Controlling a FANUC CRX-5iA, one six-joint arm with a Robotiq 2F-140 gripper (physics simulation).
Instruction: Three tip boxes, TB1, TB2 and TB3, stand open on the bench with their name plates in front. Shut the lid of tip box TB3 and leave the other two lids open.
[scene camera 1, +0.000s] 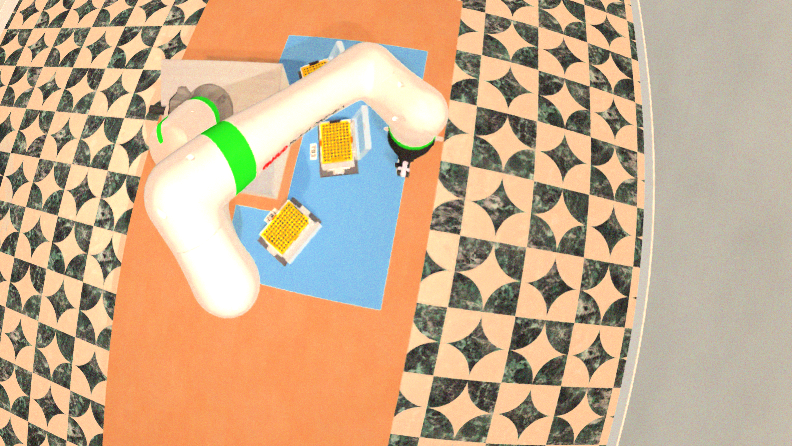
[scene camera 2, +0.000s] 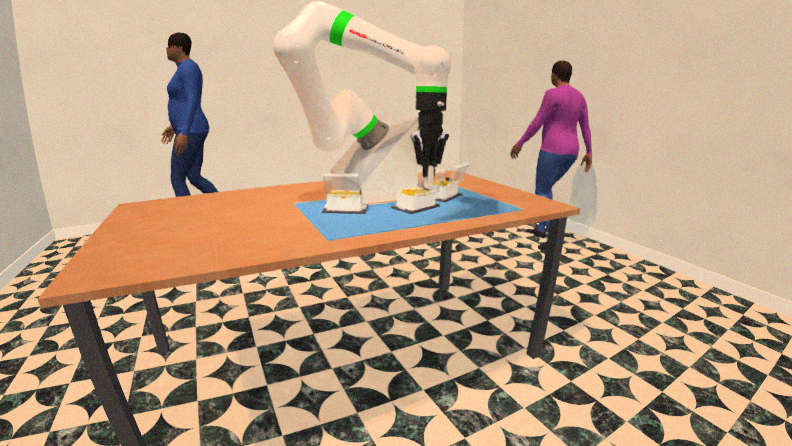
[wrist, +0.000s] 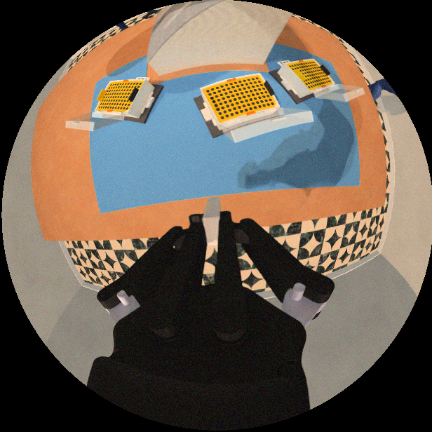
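Pixels of known places: gripper, between the fingertips: (scene camera 2: 428, 187); arm's base, origin of its link: (scene camera 1: 209, 109) (scene camera 2: 375, 137).
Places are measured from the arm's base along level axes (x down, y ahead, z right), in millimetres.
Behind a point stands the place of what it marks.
Tip box TB3 (scene camera 1: 336, 142) (scene camera 2: 415, 200) {x 190, y 386, z -1 mm} (wrist: 240, 98) stands in the middle, full of yellow tips. Its clear lid (scene camera 1: 364, 132) {x 88, y 406, z -42 mm} (wrist: 272, 125) stands open on the side away from its name plate (scene camera 1: 313, 151) {x 232, y 267, z -11 mm}. Tip box TB2 (scene camera 1: 285, 227) (scene camera 2: 344, 201) {x 192, y 301, z 234 mm} (wrist: 120, 97) has its lid (scene camera 2: 341, 182) {x 116, y 335, z 253 mm} (wrist: 80, 124) open. Tip box TB1 (scene camera 1: 314, 68) (scene camera 2: 447, 189) {x 188, y 284, z -198 mm} (wrist: 311, 75) has its lid (scene camera 1: 336, 49) {x 131, y 253, z -299 mm} (scene camera 2: 460, 172) {x 119, y 295, z -248 mm} (wrist: 348, 93) open and is partly hidden by the arm in scene camera 1. My gripper (scene camera 1: 403, 167) {x 114, y 517, z 23 mm} (scene camera 2: 428, 182) {x 114, y 517, z 23 mm} (wrist: 214, 207) is shut and empty, pointing down beyond TB3's lid side, apart from the lid.
The boxes stand on a blue mat (scene camera 1: 349, 265) {x 234, y 441, z 264 mm} (scene camera 2: 343, 229) {x 234, y 473, z 290 mm} (wrist: 145, 165) on the orange bench (scene camera 1: 249, 376) {x 237, y 236, z 646 mm} (scene camera 2: 166, 238) {x 237, y 340, z 838 mm} (wrist: 60, 190). The pale robot pedestal (scene camera 1: 252, 77) {x -69, y 118, z -75 mm} (wrist: 220, 40) stands behind the name-plate side. Two people (scene camera 2: 188, 105) (scene camera 2: 562, 121) are beyond the bench.
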